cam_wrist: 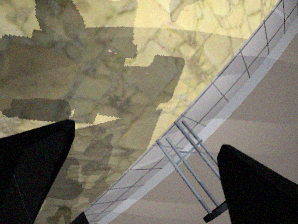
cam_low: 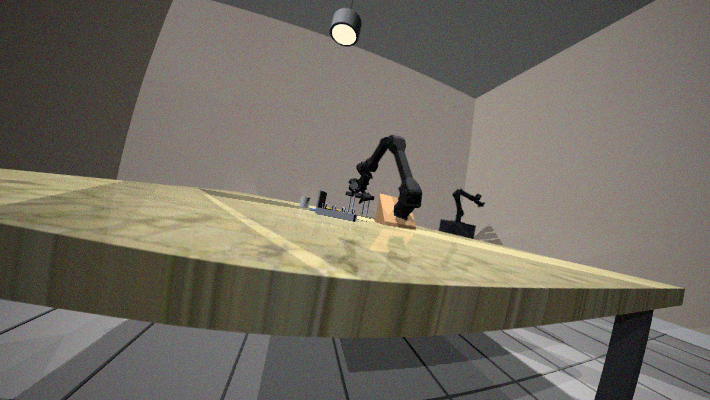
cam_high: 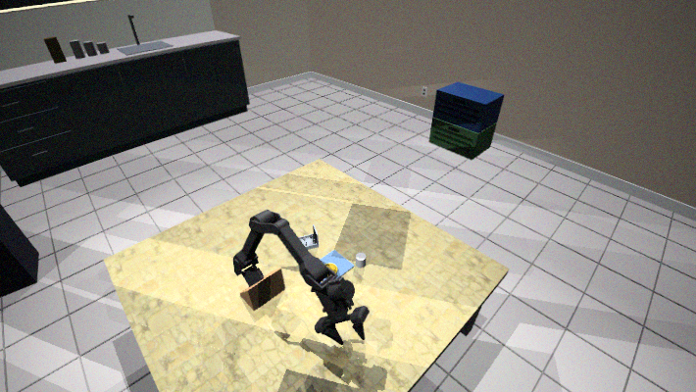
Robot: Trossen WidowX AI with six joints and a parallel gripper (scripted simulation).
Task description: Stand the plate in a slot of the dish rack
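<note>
Right now the yellow plate is 140 mm ahead of my gripper tip, 350 mm to the left of it and 90 mm below it. The rest, counted from my gripper tip: light blue mat (170 mm ahead, 370 mm to the left, 100 mm below); blue spoon (70 mm ahead, 340 mm to the left, 100 mm below); white cup (280 mm ahead, 310 mm to the left, 80 mm below).
</note>
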